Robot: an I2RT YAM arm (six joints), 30 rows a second.
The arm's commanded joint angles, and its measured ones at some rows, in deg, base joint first. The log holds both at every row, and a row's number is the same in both.
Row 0, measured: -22.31, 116.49, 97.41, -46.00, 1.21, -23.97
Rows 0 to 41, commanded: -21.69, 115.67, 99.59, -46.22, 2.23, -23.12; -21.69, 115.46, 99.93, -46.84, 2.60, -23.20; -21.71, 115.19, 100.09, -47.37, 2.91, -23.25; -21.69, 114.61, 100.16, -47.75, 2.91, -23.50; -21.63, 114.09, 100.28, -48.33, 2.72, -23.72; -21.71, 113.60, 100.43, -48.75, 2.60, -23.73; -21.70, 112.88, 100.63, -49.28, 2.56, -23.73; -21.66, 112.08, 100.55, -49.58, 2.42, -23.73; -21.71, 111.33, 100.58, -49.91, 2.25, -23.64; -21.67, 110.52, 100.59, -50.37, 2.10, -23.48; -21.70, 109.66, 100.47, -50.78, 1.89, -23.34; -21.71, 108.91, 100.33, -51.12, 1.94, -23.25; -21.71, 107.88, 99.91, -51.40, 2.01, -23.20; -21.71, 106.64, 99.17, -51.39, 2.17, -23.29; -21.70, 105.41, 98.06, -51.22, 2.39, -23.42; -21.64, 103.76, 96.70, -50.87, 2.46, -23.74; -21.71, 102.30, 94.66, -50.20, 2.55, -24.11; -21.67, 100.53, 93.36, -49.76, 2.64, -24.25; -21.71, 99.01, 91.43, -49.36, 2.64, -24.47; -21.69, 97.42, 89.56, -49.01, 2.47, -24.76; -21.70, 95.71, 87.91, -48.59, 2.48, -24.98; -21.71, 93.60, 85.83, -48.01, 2.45, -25.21; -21.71, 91.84, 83.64, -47.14, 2.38, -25.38; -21.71, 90.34, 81.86, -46.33, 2.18, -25.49; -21.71, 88.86, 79.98, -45.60, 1.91, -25.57; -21.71, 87.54, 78.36, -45.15, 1.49, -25.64; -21.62, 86.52, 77.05, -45.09, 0.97, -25.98; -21.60, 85.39, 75.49, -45.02, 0.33, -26.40; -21.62, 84.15, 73.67, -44.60, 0.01, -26.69; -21.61, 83.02, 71.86, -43.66, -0.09, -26.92; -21.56, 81.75, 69.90, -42.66, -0.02, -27.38; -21.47, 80.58, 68.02, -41.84, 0.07, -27.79; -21.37, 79.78, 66.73, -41.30, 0.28, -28.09; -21.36, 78.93, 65.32, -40.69, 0.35, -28.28; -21.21, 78.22, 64.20, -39.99, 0.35, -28.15; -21.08, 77.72, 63.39, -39.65, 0.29, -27.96; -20.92, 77.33, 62.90, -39.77, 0.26, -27.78; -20.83, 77.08, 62.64, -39.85, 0.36, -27.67; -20.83, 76.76, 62.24, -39.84, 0.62, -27.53; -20.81, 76.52, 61.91, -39.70, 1.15, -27.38; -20.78, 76.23, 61.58, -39.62, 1.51, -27.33; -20.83, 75.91, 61.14, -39.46, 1.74, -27.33
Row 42, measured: -21.26, 77.60, 62.08, -41.17, 1.37, -27.20
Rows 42 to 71, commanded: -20.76, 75.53, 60.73, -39.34, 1.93, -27.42; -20.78, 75.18, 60.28, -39.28, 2.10, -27.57; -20.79, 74.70, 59.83, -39.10, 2.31, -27.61; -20.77, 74.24, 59.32, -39.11, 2.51, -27.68; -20.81, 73.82, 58.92, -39.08, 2.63, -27.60; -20.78, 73.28, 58.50, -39.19, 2.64, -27.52; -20.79, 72.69, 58.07, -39.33, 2.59, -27.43; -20.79, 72.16, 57.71, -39.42, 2.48, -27.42; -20.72, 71.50, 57.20, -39.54, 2.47, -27.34; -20.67, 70.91, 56.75, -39.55, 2.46, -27.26; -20.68, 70.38, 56.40, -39.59, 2.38, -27.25; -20.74, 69.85, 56.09, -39.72, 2.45, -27.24; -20.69, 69.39, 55.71, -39.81, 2.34, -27.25; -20.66, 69.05, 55.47, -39.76, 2.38, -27.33; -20.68, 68.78, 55.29, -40.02, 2.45, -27.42; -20.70, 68.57, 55.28, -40.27, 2.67, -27.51; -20.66, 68.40, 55.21, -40.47, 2.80, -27.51; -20.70, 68.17, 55.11, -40.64, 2.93, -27.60; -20.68, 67.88, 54.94, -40.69, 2.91, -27.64; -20.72, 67.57, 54.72, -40.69, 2.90, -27.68; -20.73, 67.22, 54.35, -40.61, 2.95, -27.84; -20.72, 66.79, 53.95, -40.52, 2.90, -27.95; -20.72, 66.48, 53.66, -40.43, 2.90, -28.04; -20.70, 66.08, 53.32, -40.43, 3.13, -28.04; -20.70, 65.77, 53.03, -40.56, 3.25, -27.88; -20.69, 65.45, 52.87, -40.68, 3.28, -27.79; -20.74, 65.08, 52.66, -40.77, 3.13, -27.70; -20.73, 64.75, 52.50, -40.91, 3.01, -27.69; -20.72, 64.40, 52.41, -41.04, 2.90, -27.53; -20.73, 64.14, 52.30, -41.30, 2.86, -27.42
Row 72, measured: -20.99, 65.65, 52.93, -40.05, 2.98, -27.24
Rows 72 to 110, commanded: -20.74, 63.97, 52.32, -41.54, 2.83, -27.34; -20.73, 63.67, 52.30, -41.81, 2.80, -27.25; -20.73, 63.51, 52.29, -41.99, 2.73, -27.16; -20.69, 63.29, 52.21, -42.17, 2.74, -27.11; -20.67, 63.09, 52.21, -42.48, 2.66, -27.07; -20.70, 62.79, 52.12, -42.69, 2.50, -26.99; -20.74, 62.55, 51.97, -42.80, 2.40, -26.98; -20.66, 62.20, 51.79, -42.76, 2.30, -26.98; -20.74, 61.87, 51.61, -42.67, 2.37, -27.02; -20.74, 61.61, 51.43, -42.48, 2.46, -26.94; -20.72, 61.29, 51.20, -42.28, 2.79, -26.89; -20.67, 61.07, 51.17, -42.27, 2.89, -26.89; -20.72, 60.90, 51.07, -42.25, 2.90, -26.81; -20.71, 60.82, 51.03, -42.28, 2.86, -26.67; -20.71, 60.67, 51.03, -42.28, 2.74, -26.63; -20.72, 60.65, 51.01, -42.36, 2.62, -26.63; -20.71, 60.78, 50.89, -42.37, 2.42, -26.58; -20.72, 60.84, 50.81, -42.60, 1.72, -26.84; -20.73, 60.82, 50.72, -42.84, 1.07, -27.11; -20.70, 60.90, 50.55, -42.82, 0.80, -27.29; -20.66, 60.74, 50.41, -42.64, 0.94, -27.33; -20.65, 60.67, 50.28, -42.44, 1.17, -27.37; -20.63, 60.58, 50.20, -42.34, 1.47, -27.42; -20.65, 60.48, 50.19, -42.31, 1.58, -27.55; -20.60, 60.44, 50.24, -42.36, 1.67, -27.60; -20.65, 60.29, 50.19, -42.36, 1.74, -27.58; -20.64, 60.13, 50.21, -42.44, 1.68, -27.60; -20.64, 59.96, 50.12, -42.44, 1.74, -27.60; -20.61, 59.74, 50.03, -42.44, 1.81, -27.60; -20.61, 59.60, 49.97, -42.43, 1.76, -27.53; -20.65, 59.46, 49.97, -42.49, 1.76, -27.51; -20.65, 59.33, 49.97, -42.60, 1.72, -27.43; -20.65, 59.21, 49.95, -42.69, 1.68, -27.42; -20.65, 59.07, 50.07, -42.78, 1.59, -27.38; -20.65, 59.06, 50.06, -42.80, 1.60, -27.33; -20.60, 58.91, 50.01, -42.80, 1.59, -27.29; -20.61, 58.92, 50.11, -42.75, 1.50, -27.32; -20.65, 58.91, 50.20, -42.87, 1.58, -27.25; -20.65, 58.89, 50.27, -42.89, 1.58, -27.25
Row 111, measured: -20.99, 59.68, 50.59, -41.10, 2.33, -27.22
